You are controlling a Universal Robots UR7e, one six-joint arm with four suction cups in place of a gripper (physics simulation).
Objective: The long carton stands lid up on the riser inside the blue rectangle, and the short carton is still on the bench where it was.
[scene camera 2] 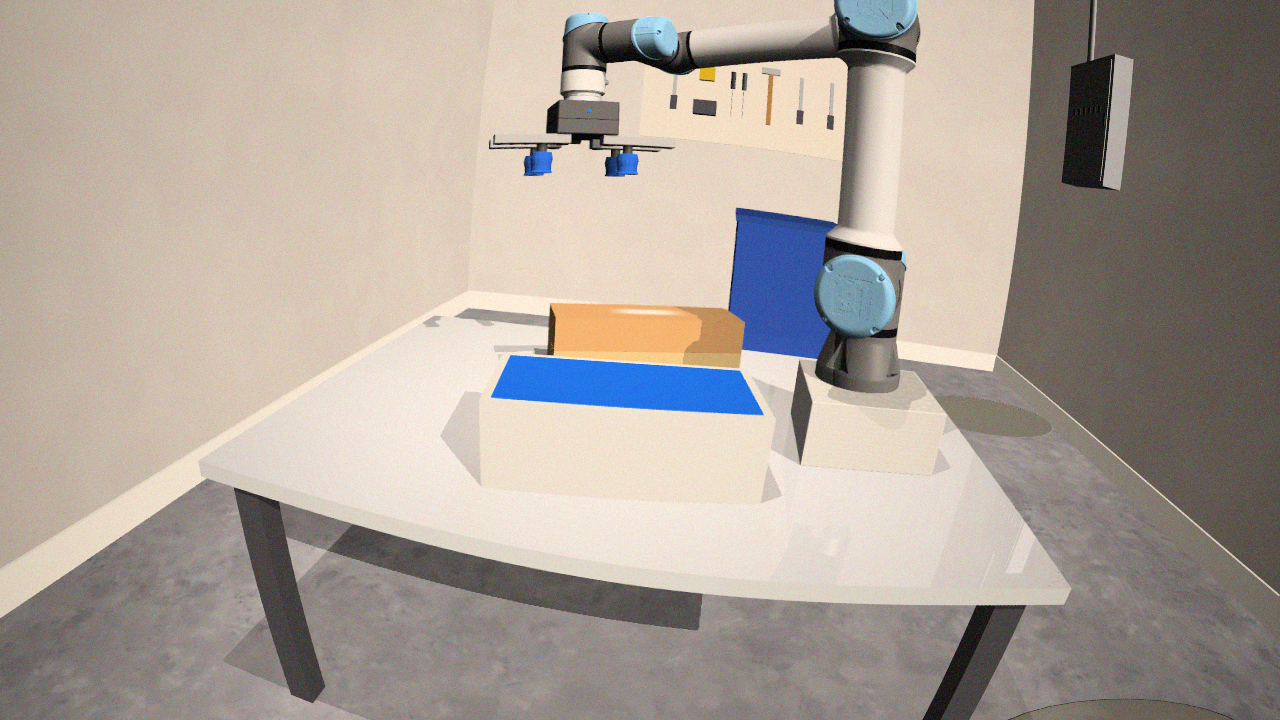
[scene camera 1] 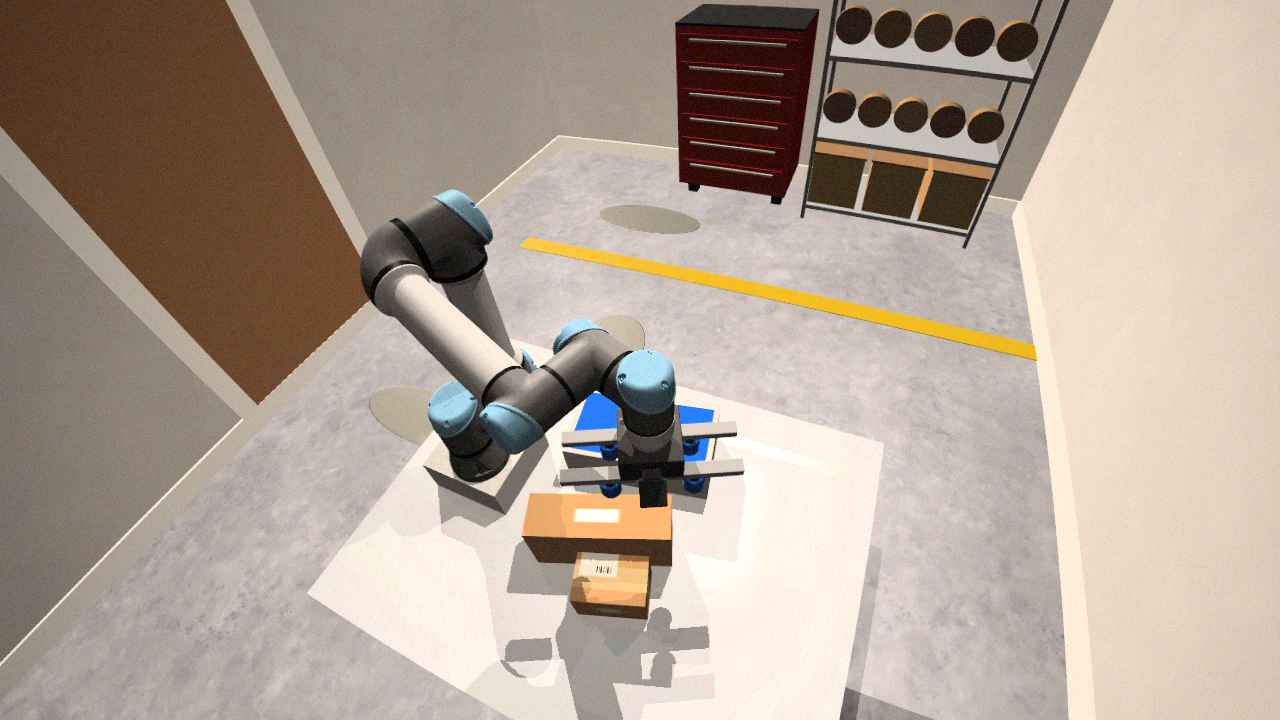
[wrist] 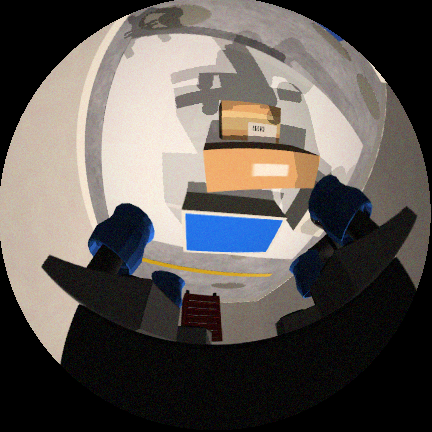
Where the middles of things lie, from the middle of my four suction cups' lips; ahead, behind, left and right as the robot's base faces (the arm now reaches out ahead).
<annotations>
My suction cup is 32 cm above the long carton [scene camera 2: 702, 336], 13 cm past it and 3 cm to the left of it. Also, from my suction cup: riser [scene camera 2: 586, 427]: 33 cm below, 23 cm to the left, 13 cm behind; short carton [scene camera 1: 611, 585]: 34 cm below, 13 cm to the right, 6 cm behind.
</annotations>
